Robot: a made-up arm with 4 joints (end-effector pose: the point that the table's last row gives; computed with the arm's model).
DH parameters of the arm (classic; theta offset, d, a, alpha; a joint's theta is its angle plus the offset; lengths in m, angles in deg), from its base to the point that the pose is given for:
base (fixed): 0 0.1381 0 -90
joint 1: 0 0.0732 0.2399 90
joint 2: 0 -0.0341 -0.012 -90
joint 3: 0 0.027 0.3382 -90
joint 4: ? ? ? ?
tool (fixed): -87.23 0.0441 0 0
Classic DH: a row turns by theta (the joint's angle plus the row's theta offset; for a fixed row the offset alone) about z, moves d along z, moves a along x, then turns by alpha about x.
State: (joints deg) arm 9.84 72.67 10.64 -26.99
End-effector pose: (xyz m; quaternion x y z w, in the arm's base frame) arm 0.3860 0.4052 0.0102 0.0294 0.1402 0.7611 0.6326
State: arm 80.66 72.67 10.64 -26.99
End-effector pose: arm 0.0060 0.4052 -0.2685 0.4650 0.4808 0.6033 0.4343
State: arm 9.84 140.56 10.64 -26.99
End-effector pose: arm -0.0168 0.3485 0.0800 0.0076 0.0599 0.9928 0.1032
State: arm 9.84 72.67 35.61 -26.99
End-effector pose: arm 0.3456 0.3610 -0.1420 -0.0559 0.3334 0.7350 0.5877
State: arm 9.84 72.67 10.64 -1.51
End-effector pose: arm 0.3834 0.3659 0.0180 -0.0022 0.1432 0.6029 0.7849
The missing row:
joint 4: -87.23 0 -0.091 180
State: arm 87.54 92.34 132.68 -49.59
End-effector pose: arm -0.3488 -0.1790 -0.1627 -0.0214 -0.7065 -0.5049 0.4955
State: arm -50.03 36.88 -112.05 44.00
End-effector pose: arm -0.0662 -0.0481 0.3726 0.5021 -0.8078 0.1960 0.2385
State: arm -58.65 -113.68 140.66 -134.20
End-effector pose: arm 0.5070 0.3114 0.3440 0.6517 -0.6206 0.4349 0.0313
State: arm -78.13 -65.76 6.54 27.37
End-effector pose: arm 0.0867 -0.2066 0.4358 0.4714 -0.3908 -0.5511 0.5669
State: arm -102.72 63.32 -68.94 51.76
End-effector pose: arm -0.2846 0.0989 0.3626 0.2333 -0.8303 0.4249 0.2749
